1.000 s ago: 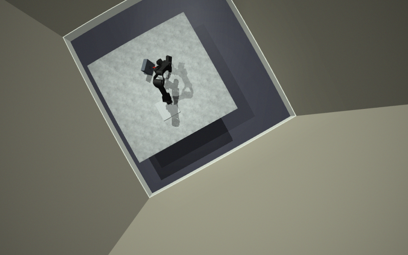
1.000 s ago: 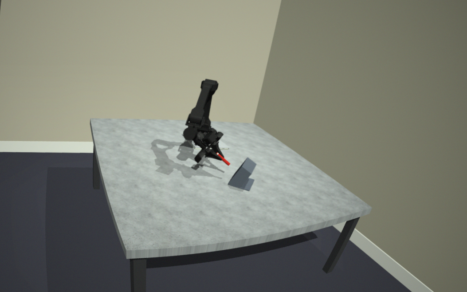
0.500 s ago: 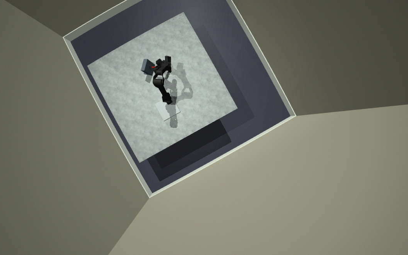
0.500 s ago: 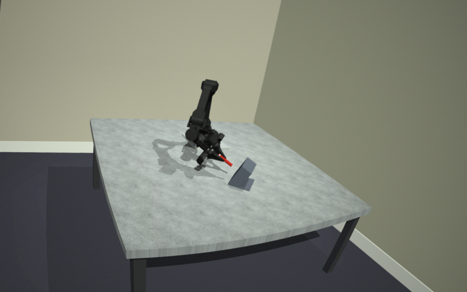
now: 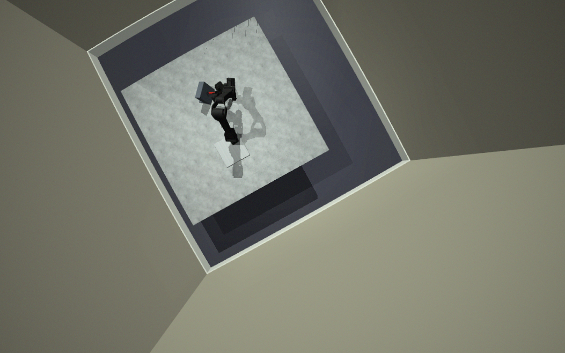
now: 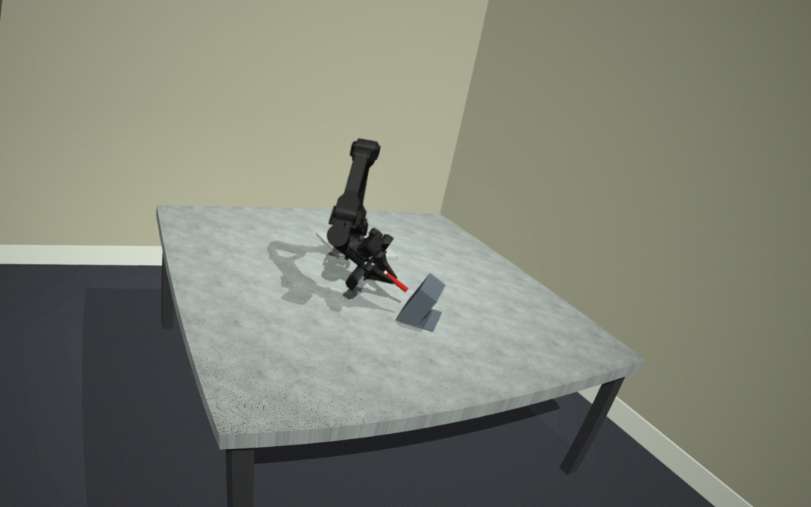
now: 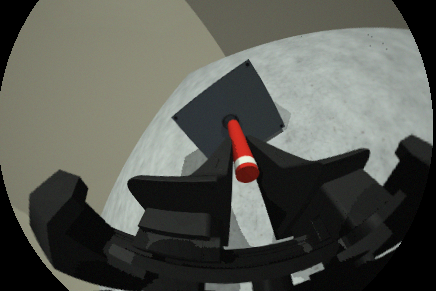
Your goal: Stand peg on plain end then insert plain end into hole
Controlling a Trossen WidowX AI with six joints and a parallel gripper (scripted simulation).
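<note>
Right now my gripper tip is 60 mm to the right of the grey sloped panel, 60 mm short of it and 40 mm above it. The rest, counted from my gripper tip: red peg (10 mm to the right, 10 mm behind, 10 mm above).
</note>
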